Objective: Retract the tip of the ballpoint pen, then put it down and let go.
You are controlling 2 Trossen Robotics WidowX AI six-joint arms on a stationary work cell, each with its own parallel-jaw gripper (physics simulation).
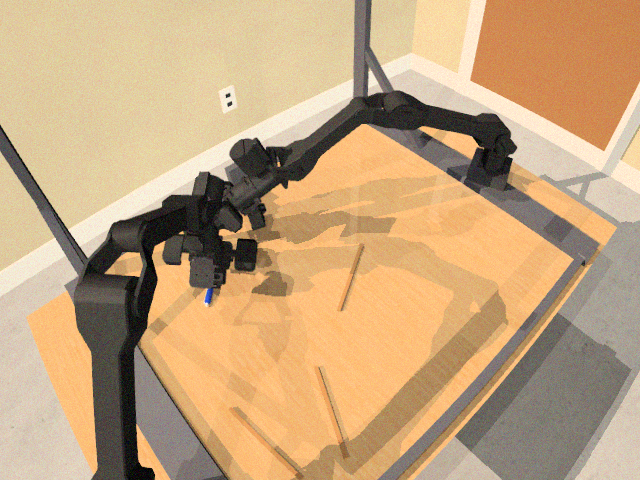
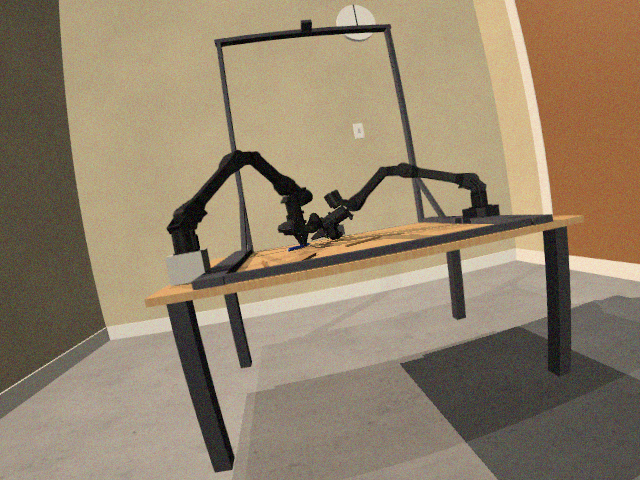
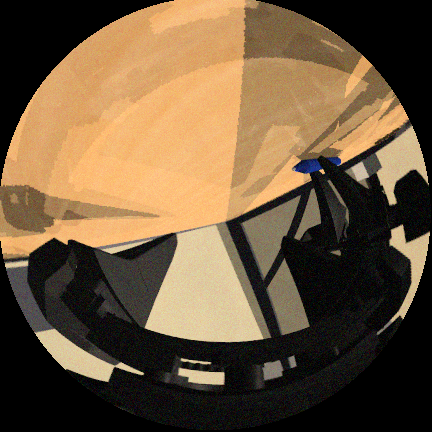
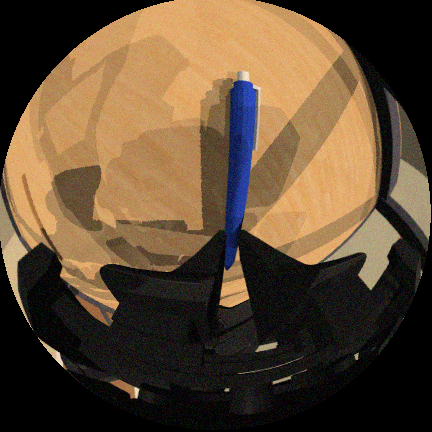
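Seen in the pictures: left gripper, fingertip midpoint: (image 2: 307,236) (image 3: 230,240) (image 4: 266,299); right gripper, fingertip midpoint: (image 2: 303,246) (image 3: 313,161) (image 4: 230,235); left arm's base, link origin: (image 1: 491,163) (image 2: 480,206); right arm's base, link origin: (image 2: 187,252).
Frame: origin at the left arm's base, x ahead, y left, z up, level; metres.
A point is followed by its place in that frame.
The blue ballpoint pen (image 1: 208,297) {x 0.616, y -0.430, z -0.043 m} (image 2: 296,248) {x 0.587, y -0.439, z -0.051 m} (image 3: 316,165) {x 0.527, y -0.466, z -0.045 m} (image 4: 240,153) {x 0.593, y -0.441, z -0.043 m} has a white button and a white clip at its far end. My right gripper (image 1: 207,285) (image 2: 300,240) {x 0.540, y -0.466, z -0.051 m} (image 4: 230,235) {x 0.540, y -0.466, z -0.051 m} is shut on the pen near its writing end and holds it nearly level, very low over the wooden table (image 1: 413,305) {x 0.444, y -0.054, z -0.055 m} near the table's left edge. I cannot tell whether the pen touches the wood. My left gripper (image 1: 242,219) (image 2: 323,229) (image 3: 230,240) {x 0.480, y -0.545, z -0.020 m} is open and empty. It hovers just beside the right gripper, apart from the pen.
Three thin wooden sticks lie on the table: one (image 1: 350,277) {x 0.441, y -0.194, z -0.048 m} in the middle, two (image 1: 332,411) {x 0.709, y -0.103, z -0.048 m} (image 1: 263,440) {x 0.808, y -0.183, z -0.047 m} near the front. A dark frame post (image 1: 362,48) {x -0.088, y -0.402, z 0.181 m} stands at the back. A grey box (image 2: 185,268) {x 1.030, y -0.195, z -0.015 m} sits at the right arm's base.
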